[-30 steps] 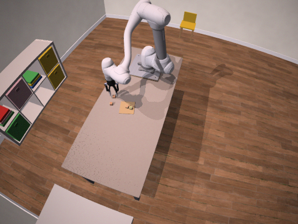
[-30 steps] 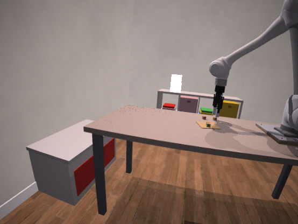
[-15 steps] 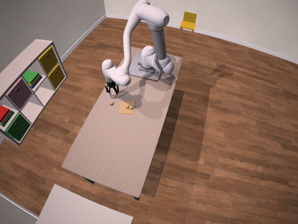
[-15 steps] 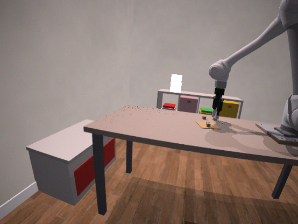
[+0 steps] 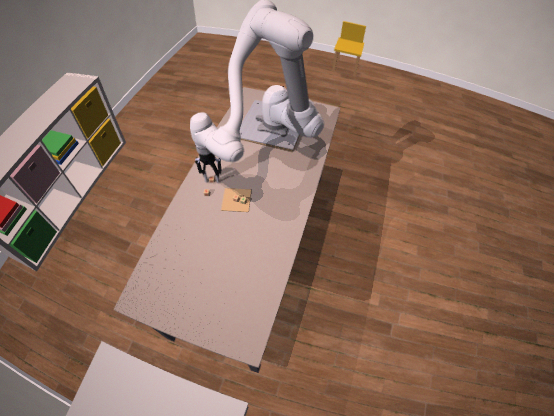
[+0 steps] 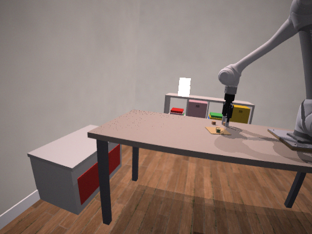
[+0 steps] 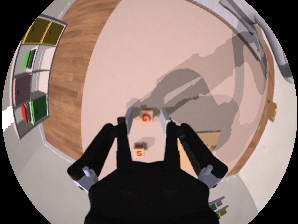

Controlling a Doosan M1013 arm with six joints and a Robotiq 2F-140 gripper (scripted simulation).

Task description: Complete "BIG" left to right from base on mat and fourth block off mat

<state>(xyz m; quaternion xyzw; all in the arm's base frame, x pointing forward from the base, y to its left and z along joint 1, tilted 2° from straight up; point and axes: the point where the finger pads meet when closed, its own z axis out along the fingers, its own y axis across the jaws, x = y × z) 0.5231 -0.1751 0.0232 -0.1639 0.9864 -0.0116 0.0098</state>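
Now: hand 90 mm short of the block, 20 mm above it and 10 mm to the right of it.
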